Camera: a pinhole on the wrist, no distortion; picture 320 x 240 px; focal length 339.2 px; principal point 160.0 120.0 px. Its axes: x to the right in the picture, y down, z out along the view. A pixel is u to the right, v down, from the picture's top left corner.
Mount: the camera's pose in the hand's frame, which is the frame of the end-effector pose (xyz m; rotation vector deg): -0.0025 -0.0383 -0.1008 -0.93 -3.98 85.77
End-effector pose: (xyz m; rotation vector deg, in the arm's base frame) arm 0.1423 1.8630 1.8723 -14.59 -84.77 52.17
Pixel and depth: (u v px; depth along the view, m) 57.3 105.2 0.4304
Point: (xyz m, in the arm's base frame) -0.0861 1.6093 2.0242
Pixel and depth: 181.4 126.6 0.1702
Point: 0.0931 1.8059 1.8925
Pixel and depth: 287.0 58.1 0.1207
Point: 0.1187 1.8658 1.8863
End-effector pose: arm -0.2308 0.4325 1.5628 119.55 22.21 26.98
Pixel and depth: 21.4 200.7 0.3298
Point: -0.2386 0.3156 1.2841
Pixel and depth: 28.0 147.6 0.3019
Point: -0.1993 0.3513 1.3182
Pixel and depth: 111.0 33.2 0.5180
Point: 0.0387 0.2400 1.2536
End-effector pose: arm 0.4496 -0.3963 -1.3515 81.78 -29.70 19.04
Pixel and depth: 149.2 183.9 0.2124
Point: 0.4132 -0.5051 -1.4152
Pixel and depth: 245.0 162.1 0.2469
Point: 0.3841 -0.5348 -1.3499
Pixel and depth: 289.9 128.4 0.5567
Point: 0.2766 -0.8300 -1.2067
